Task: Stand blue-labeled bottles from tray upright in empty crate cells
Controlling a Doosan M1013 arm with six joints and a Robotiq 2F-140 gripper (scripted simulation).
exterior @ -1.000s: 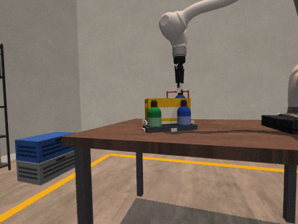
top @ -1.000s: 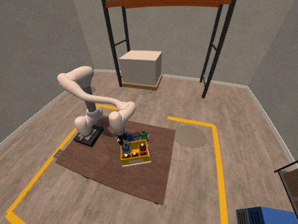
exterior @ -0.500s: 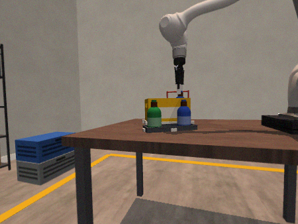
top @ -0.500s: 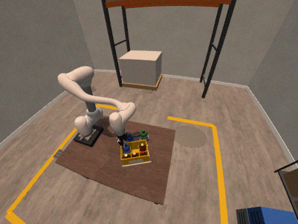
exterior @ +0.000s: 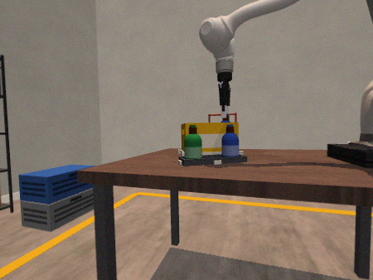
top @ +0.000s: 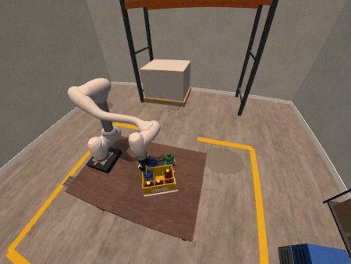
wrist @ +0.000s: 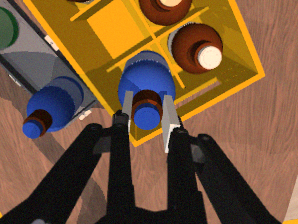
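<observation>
Right now my hand is 9 cm short of the yellow crate, 1 cm to the right of it and 15 cm above it. Also, from my hand: green-labeled bottle (9 cm ahead, 27 cm to the left, 15 cm below); tray (2 cm ahead, 21 cm to the left, 22 cm below).
</observation>
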